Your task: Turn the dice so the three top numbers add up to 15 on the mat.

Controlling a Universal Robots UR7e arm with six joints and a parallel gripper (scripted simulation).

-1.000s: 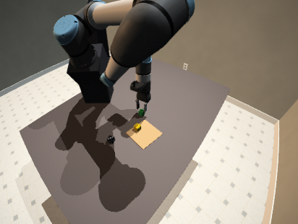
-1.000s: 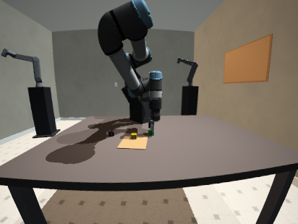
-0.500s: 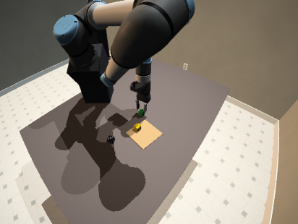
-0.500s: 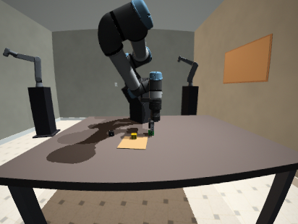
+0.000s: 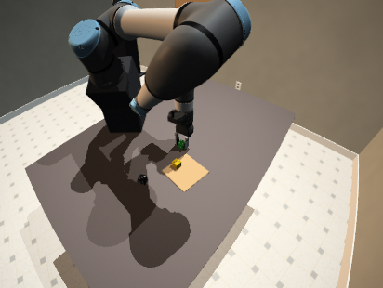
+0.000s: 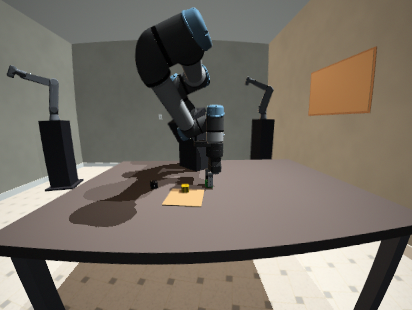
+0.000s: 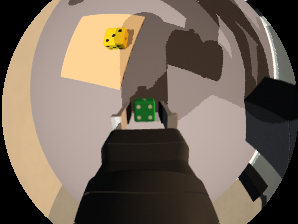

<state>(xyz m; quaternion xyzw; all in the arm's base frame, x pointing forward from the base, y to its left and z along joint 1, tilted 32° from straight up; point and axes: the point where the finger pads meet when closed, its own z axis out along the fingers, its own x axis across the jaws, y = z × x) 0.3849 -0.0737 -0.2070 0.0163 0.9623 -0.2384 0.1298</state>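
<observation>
Right now the green die is 1 cm below my hand. Round my hand: black die 24 cm to the right, 6 cm behind, 1 cm below; yellow die 12 cm to the right, 3 cm ahead, 1 cm below; tan mat 13 cm to the right, 7 cm ahead, 3 cm below.
</observation>
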